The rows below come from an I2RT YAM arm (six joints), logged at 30 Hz.
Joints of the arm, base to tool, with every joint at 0 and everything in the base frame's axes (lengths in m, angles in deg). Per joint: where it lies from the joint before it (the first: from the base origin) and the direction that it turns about. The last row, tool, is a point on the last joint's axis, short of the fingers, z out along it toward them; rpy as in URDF.
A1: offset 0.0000 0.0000 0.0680 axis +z
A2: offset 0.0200 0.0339 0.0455 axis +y
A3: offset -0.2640 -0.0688 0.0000 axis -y
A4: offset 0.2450 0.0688 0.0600 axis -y
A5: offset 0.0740 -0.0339 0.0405 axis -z
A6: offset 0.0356 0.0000 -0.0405 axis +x
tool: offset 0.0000 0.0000 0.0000 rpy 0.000 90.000 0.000
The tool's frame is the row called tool.
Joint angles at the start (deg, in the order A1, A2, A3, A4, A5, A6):
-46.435 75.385 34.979 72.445 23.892 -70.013
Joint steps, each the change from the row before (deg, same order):
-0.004 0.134 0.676 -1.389 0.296 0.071
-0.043 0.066 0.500 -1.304 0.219 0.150
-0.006 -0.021 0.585 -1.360 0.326 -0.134
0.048 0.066 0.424 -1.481 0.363 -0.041
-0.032 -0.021 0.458 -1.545 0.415 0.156
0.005 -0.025 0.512 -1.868 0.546 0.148
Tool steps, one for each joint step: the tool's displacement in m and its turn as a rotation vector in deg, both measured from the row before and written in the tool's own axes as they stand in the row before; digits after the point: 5 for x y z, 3 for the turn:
-0.00063 0.00077 0.00239 -0.623 0.546 -0.276
-0.00019 0.00077 0.00179 -0.648 0.510 -0.228
-0.00065 0.00010 0.00192 -0.529 0.547 -0.450
-0.00017 0.00140 0.00132 -0.856 0.654 -0.493
-0.00002 0.00072 0.00148 -0.747 0.745 -0.313
-0.00006 0.00104 0.00153 -0.938 0.923 -0.429

